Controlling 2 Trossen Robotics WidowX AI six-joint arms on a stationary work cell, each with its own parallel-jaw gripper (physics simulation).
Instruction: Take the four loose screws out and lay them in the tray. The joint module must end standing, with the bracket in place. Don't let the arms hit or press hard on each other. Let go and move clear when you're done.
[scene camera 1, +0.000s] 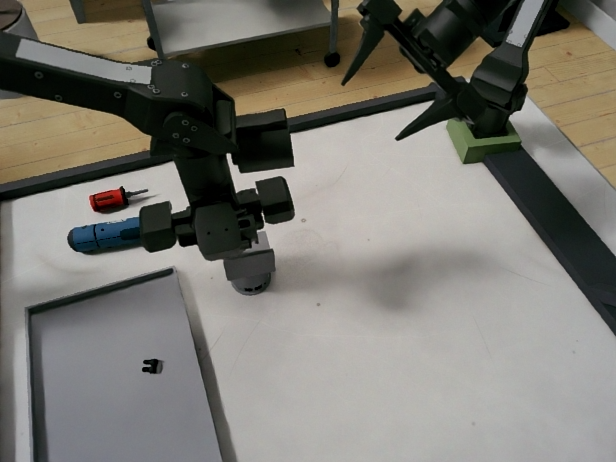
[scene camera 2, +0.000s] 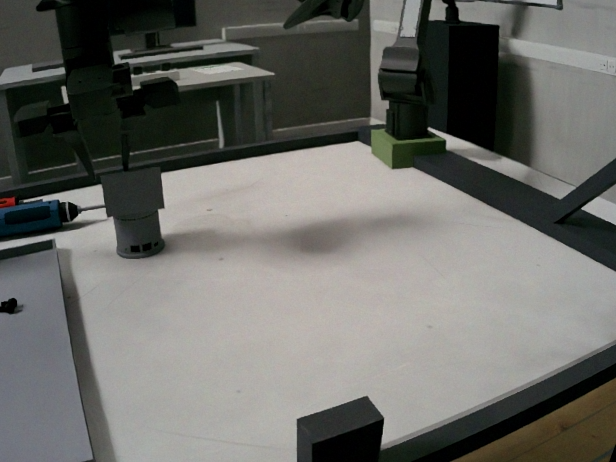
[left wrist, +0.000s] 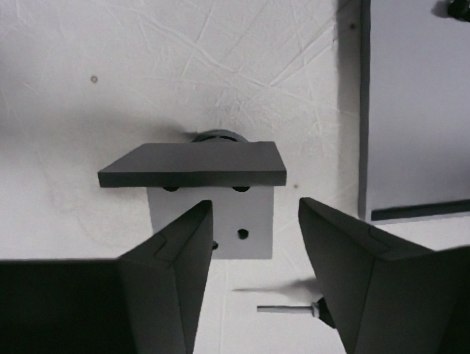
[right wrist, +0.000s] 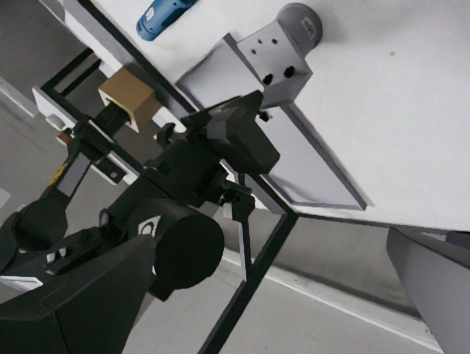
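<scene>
The grey joint module stands upright, with the grey angled bracket on top. Two dark screws sit in the bracket's holes near its bend; other holes look empty. Two dark screws lie together in the tray. My left gripper is partly open and empty, fingertips close over the bracket; its body hides them in scene camera 1. My right gripper is wide open and empty, high at the back right.
A blue power screwdriver and a red screwdriver lie left of the module, behind the tray. The right arm's green base block stands at the table's back right. Dark rails edge the table.
</scene>
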